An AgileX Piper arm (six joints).
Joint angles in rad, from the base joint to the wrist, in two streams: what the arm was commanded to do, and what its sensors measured. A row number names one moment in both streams.
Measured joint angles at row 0: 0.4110 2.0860 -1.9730 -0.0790 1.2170 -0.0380
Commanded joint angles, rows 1 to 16: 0.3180 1.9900 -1.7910 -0.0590 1.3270 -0.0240; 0.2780 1.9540 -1.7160 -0.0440 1.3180 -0.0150; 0.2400 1.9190 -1.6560 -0.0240 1.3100 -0.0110; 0.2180 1.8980 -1.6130 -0.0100 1.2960 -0.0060; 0.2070 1.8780 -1.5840 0.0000 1.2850 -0.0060; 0.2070 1.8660 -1.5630 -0.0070 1.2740 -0.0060; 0.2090 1.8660 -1.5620 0.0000 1.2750 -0.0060; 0.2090 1.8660 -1.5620 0.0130 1.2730 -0.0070; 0.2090 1.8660 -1.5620 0.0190 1.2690 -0.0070; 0.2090 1.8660 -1.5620 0.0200 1.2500 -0.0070; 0.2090 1.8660 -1.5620 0.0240 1.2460 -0.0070; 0.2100 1.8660 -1.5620 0.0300 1.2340 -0.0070; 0.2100 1.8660 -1.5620 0.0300 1.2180 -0.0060; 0.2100 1.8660 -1.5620 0.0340 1.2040 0.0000; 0.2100 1.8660 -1.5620 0.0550 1.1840 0.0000; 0.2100 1.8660 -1.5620 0.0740 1.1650 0.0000
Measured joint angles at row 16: 0.2110 1.8720 -1.5710 0.0450 1.1910 -0.0090
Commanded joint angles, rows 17 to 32: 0.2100 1.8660 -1.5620 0.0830 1.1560 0.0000; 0.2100 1.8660 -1.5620 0.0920 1.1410 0.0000; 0.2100 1.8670 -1.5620 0.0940 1.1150 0.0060; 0.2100 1.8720 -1.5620 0.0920 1.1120 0.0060; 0.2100 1.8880 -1.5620 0.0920 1.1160 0.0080; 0.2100 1.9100 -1.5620 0.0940 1.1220 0.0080; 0.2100 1.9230 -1.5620 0.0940 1.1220 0.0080; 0.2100 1.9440 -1.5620 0.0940 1.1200 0.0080; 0.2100 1.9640 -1.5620 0.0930 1.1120 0.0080; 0.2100 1.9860 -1.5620 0.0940 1.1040 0.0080; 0.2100 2.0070 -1.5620 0.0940 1.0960 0.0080; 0.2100 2.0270 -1.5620 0.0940 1.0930 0.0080; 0.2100 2.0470 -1.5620 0.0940 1.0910 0.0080; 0.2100 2.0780 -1.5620 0.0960 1.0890 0.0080; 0.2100 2.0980 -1.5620 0.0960 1.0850 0.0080; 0.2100 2.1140 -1.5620 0.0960 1.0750 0.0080
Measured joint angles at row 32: 0.2110 2.0920 -1.5710 0.0930 1.0900 0.0080
